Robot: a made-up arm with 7 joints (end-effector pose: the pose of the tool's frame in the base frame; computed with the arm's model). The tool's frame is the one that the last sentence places.
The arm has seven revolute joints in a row. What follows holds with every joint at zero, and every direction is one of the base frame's. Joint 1 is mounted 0.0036 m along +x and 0.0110 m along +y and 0.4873 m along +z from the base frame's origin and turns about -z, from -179.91 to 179.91 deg. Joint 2 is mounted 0.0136 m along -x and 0.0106 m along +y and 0.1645 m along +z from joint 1 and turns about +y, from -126.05 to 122.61 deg. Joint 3 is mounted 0.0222 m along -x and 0.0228 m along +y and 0.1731 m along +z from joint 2 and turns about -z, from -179.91 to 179.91 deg. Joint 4 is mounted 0.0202 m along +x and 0.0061 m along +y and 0.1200 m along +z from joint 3 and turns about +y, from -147.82 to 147.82 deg. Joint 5 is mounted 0.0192 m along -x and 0.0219 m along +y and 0.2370 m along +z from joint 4 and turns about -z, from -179.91 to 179.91 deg. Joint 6 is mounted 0.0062 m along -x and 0.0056 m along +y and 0.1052 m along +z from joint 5 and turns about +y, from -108.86 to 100.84 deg. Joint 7 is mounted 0.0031 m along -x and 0.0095 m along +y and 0.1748 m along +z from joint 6 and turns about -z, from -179.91 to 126.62 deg. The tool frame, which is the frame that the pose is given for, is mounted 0.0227 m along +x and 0.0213 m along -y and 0.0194 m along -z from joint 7; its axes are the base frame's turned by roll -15.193, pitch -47.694 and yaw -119.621 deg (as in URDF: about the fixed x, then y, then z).
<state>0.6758 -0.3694 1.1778 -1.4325 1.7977 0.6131 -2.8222</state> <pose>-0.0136 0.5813 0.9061 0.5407 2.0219 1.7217</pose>
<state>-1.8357 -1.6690 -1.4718 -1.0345 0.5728 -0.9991 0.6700</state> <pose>0.4673 -0.2634 0.4625 1.2498 1.3931 0.8096</pose>
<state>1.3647 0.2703 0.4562 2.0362 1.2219 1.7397 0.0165</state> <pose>-0.1388 -0.2165 0.7382 -0.0661 -2.0761 -2.0665</pose>
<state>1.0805 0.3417 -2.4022 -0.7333 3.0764 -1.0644 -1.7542</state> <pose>0.0824 -0.3151 1.2656 -1.2223 -0.1869 -1.9296</pose>
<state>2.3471 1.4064 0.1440 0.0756 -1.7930 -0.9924 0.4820</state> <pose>-0.5445 -0.4407 0.7310 -1.1293 -1.3198 2.1599</pose>
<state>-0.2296 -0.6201 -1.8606 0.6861 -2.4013 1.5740 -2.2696</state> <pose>-0.5245 0.0057 1.1047 0.9134 -0.5297 -1.3454</pose>
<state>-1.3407 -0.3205 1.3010 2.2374 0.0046 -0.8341 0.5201</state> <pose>0.4111 -0.0271 0.8029 -2.2670 0.4443 -1.1135</pose>
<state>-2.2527 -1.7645 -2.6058 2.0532 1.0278 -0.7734 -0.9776</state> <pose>-0.1015 -0.1215 0.1572 -1.2262 1.8885 1.0600</pose>
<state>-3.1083 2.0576 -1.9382 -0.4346 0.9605 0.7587 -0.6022</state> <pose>-0.5747 0.0764 0.2492 1.9462 0.7306 -1.6536</pose>
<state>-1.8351 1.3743 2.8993 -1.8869 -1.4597 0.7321 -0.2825</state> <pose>-0.0411 0.2166 0.2909 0.8551 1.7045 0.1840</pose>
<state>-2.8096 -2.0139 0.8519 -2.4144 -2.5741 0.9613 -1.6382</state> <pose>-0.1733 -0.1242 0.6408 -0.2506 -1.4983 -0.4166</pose>
